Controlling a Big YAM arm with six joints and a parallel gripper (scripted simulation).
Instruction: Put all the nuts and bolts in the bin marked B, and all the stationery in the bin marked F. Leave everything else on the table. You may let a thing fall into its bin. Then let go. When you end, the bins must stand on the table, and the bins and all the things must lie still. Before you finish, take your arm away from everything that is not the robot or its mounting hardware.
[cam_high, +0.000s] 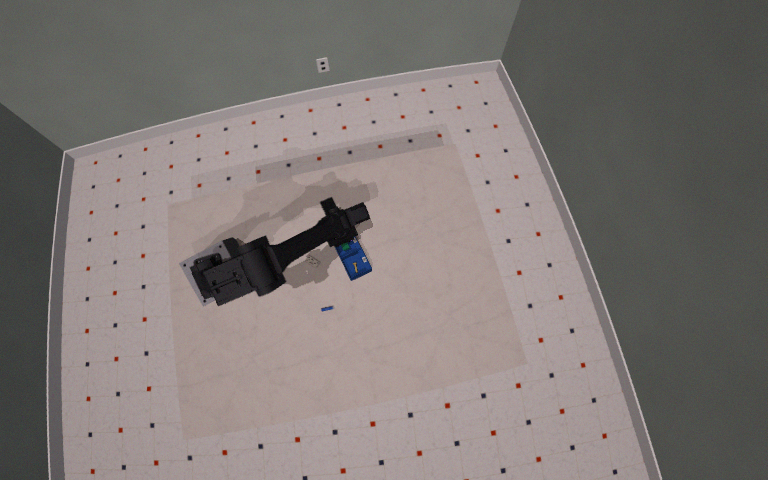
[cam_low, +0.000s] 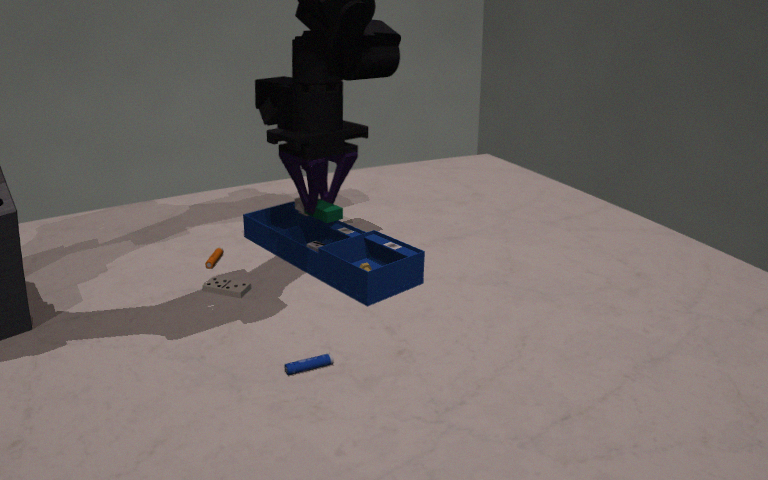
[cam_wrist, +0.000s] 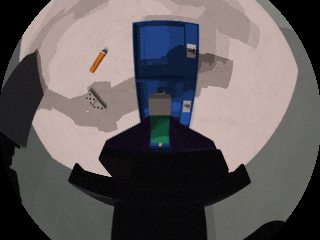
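My hand is 5 cm above the blue three-part bin and 1 cm short of it. The rest, counted from my hand: brass bolt (8 cm to the right, 6 cm below, 1 cm ahead); then grey metal piece (6 cm below, 1 cm to the left); then green block (1 cm to the left, 1 cm below).
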